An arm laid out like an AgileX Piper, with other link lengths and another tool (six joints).
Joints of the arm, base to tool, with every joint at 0 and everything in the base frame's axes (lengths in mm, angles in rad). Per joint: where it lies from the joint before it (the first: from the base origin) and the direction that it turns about. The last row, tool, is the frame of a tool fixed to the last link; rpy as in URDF.
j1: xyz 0 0 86.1 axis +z
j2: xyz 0 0 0 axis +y
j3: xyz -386.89 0 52.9 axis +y
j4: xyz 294.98 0 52.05 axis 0.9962 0 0.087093
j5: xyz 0 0 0 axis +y
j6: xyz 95.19 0 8.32 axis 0.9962 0 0.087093
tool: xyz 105.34 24 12.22 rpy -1.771 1.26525 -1.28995
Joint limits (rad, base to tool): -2.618..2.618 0..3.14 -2.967..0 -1.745..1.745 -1.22..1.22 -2.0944..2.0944
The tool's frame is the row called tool.
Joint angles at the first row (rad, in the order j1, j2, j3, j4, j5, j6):
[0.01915, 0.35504, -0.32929, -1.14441, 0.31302, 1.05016]
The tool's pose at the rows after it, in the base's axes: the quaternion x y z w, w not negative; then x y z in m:
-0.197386, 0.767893, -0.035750, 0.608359, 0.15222, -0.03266, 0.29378
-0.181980, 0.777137, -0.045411, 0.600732, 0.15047, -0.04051, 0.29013
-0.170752, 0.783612, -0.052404, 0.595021, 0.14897, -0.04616, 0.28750
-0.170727, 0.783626, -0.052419, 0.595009, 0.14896, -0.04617, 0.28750
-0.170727, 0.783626, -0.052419, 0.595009, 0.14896, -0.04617, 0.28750
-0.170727, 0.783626, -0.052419, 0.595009, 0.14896, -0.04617, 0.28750
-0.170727, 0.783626, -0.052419, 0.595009, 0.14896, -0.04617, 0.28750
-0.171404, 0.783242, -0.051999, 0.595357, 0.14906, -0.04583, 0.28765
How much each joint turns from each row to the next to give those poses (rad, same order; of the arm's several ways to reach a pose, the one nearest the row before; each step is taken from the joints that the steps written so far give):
[-0.00003, -0.00001, 0.01342, 0.00009, 0.01243, -0.00009]
[-0.00003, 0.00000, 0.00002, -0.00001, 0.04352, 0.00001]
[0.00013, 0.00002, 0.00000, -0.00018, 0.03170, 0.00019]
[-0.00005, -0.00003, -0.00003, 0.00015, 0.00004, -0.00017]
[0.00000, 0.00000, 0.00000, 0.00000, 0.00000, 0.00000]
[0.00000, 0.00000, 0.00000, 0.00000, 0.00000, 0.00000]
[0.00000, 0.00000, 0.00000, 0.00000, 0.00000, 0.00000]
[-0.00004, 0.00002, 0.00003, -0.00005, -0.00195, 0.00006]

